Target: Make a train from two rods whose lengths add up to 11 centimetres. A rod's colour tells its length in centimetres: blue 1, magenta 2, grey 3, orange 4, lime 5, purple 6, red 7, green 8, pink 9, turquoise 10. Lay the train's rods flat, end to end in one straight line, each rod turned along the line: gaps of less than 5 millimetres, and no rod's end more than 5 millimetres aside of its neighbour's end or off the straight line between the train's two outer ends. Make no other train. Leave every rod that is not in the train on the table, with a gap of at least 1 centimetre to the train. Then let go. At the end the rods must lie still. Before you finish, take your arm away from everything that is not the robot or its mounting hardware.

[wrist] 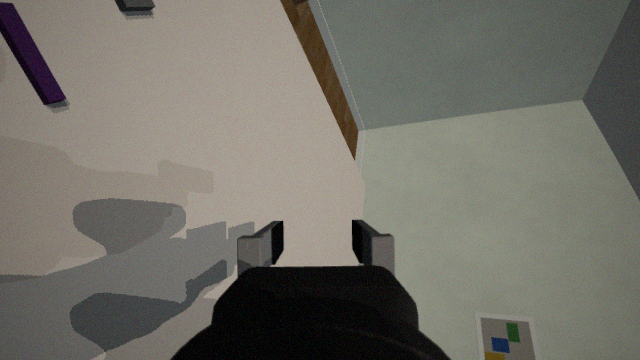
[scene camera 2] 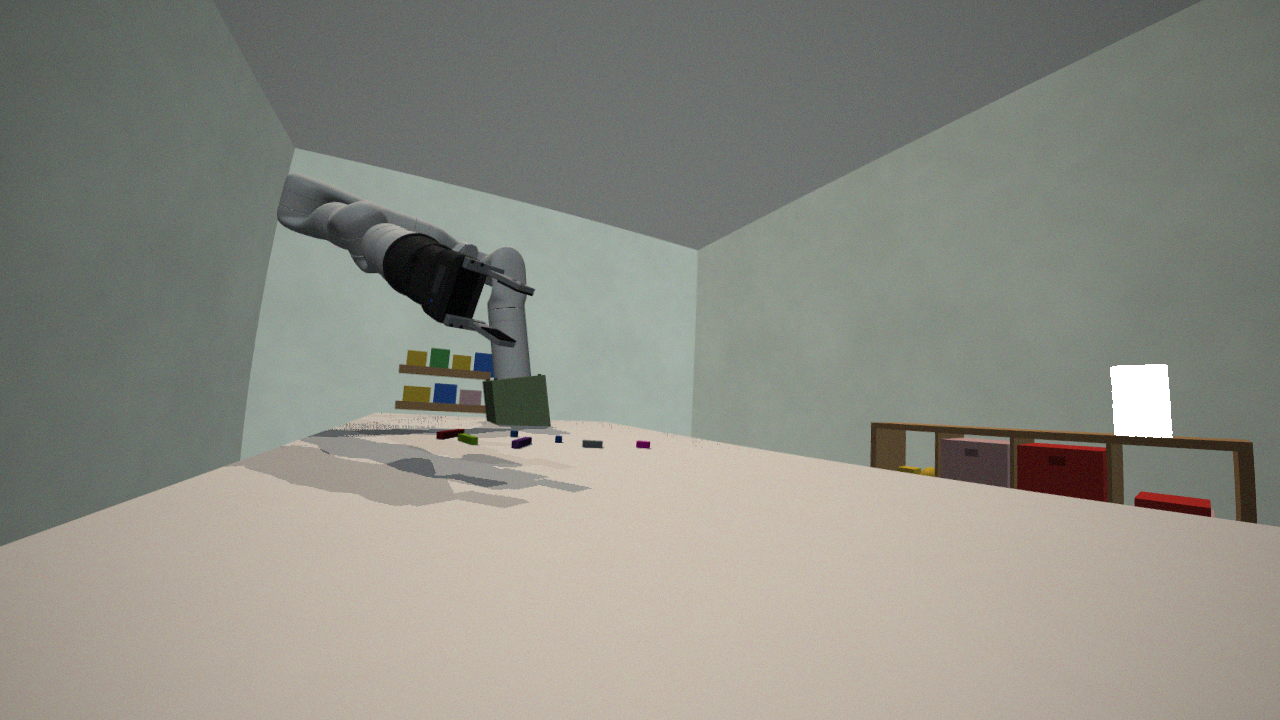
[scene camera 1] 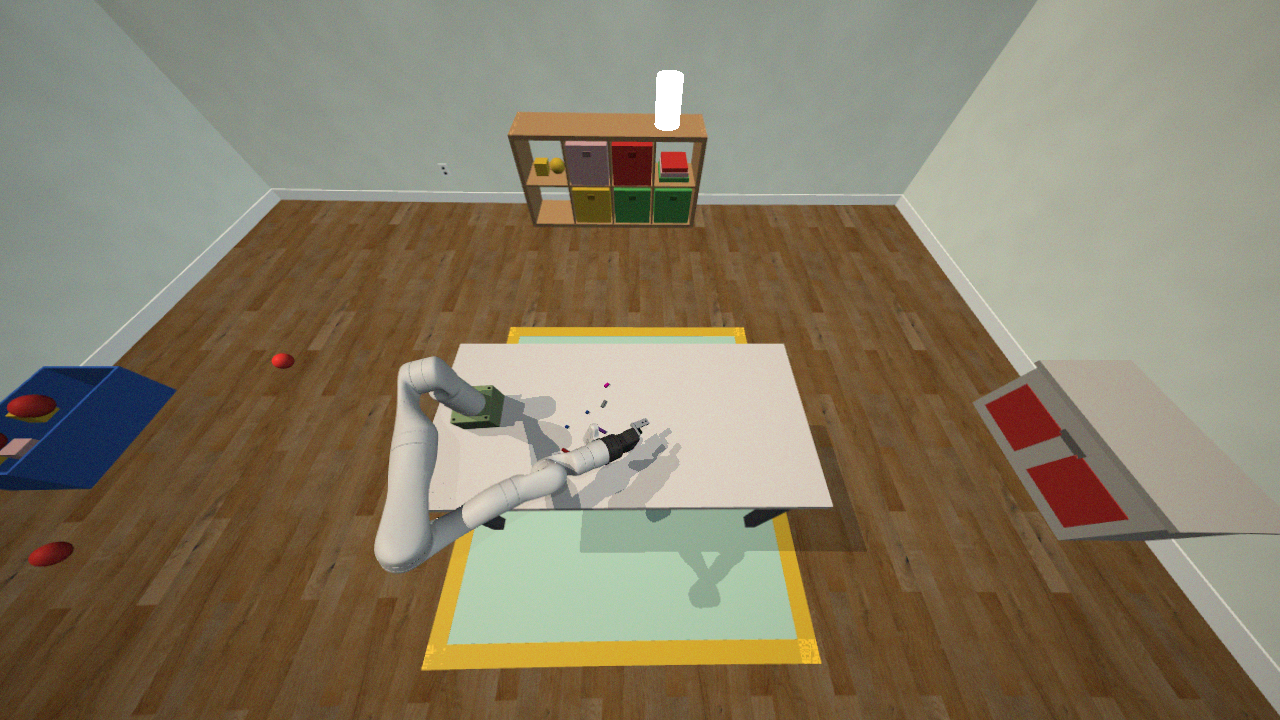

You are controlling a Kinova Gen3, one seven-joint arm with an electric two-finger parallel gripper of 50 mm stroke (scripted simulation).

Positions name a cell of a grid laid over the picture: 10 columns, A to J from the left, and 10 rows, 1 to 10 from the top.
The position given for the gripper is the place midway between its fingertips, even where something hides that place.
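Labels:
The gripper appears in scene camera 1 (F6) and in scene camera 2 (E5), and the wrist view (E7) shows it as well.

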